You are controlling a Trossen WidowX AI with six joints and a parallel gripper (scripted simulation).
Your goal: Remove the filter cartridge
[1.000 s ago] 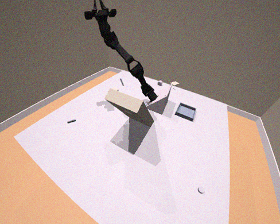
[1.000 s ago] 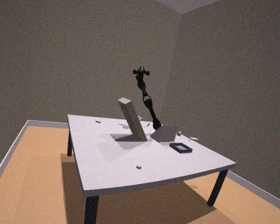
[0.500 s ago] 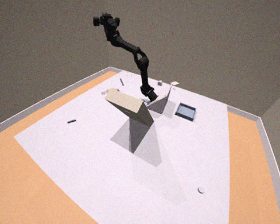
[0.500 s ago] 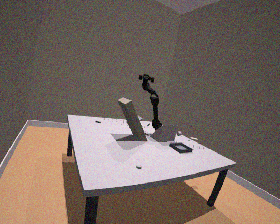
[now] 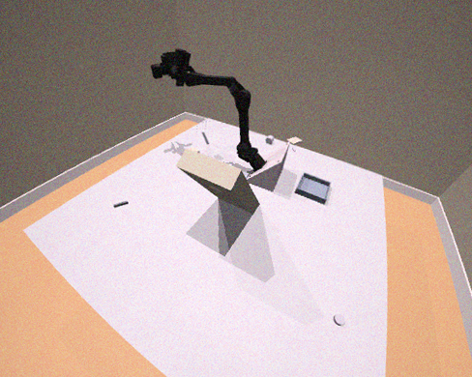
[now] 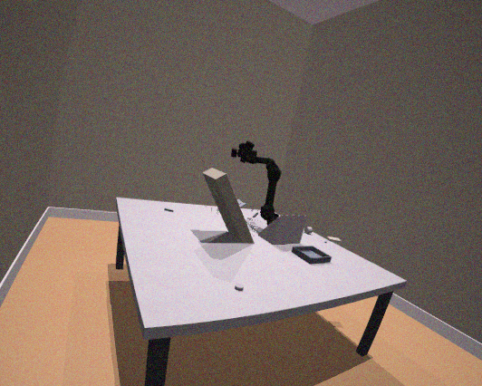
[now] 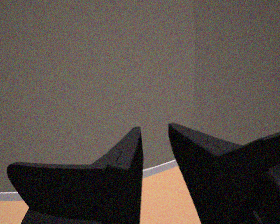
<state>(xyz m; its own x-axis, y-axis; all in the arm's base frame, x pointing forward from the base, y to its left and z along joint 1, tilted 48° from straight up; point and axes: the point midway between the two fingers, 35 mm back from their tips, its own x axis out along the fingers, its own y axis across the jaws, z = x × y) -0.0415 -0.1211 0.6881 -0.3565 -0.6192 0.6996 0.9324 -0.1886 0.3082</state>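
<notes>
My gripper tip is 360 mm short of the round filter cartridge, 650 mm to the right of it and 200 mm above it. Also, from my gripper tip: blue-grey tray (100 mm behind, 890 mm to the left, 440 mm below); then beige service panel (310 mm ahead, 640 mm to the left, 270 mm below); then small dark bar (540 mm ahead, 240 mm to the left, 450 mm below).
</notes>
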